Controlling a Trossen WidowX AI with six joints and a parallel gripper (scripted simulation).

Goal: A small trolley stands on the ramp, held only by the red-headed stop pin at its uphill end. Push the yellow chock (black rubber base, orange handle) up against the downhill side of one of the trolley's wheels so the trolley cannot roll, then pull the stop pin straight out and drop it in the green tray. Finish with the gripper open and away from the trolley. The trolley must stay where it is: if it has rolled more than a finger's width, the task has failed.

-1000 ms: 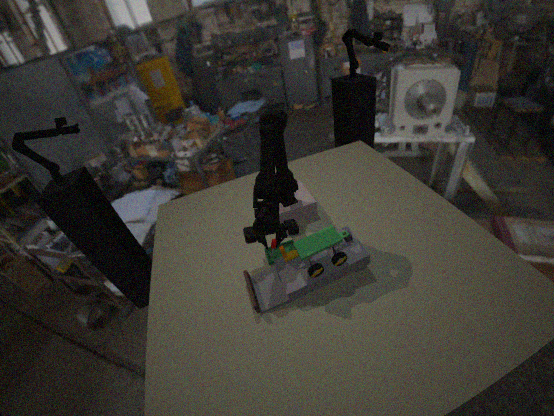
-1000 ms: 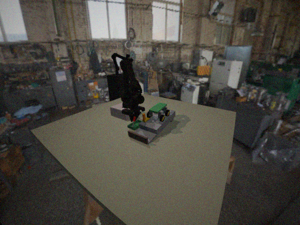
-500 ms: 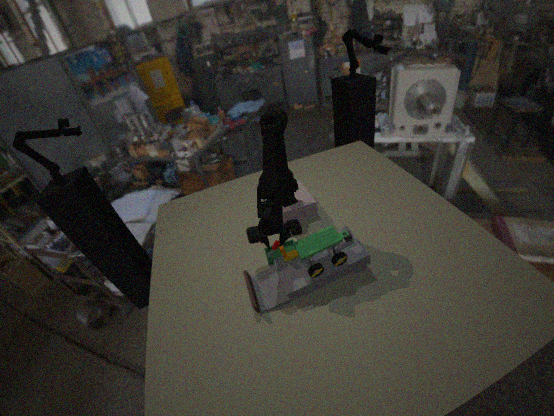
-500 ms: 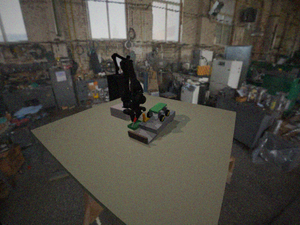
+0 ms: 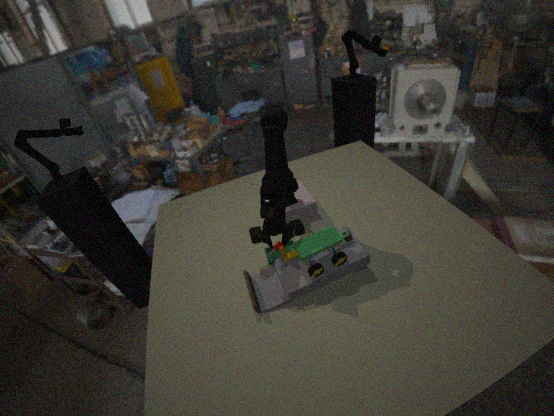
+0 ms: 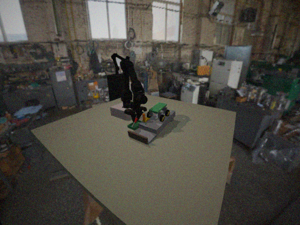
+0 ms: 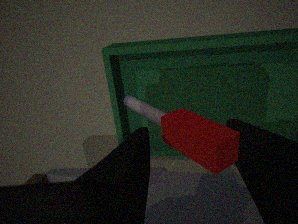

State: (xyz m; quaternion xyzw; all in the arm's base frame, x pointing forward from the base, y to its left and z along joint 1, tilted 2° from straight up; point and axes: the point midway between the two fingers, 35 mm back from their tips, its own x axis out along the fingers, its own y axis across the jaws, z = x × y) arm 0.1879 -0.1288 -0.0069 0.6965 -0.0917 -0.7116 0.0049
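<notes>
Now: the green tray 10 mm to the left of my gripper tip and 50 mm below it. Also, from my gripper tip: red-headed stop pin (10 mm to the right, 10 mm below); then grey ramp (140 mm ahead, 110 mm to the left); then yellow chock (80 mm ahead, 20 mm to the left, 40 mm above).
</notes>
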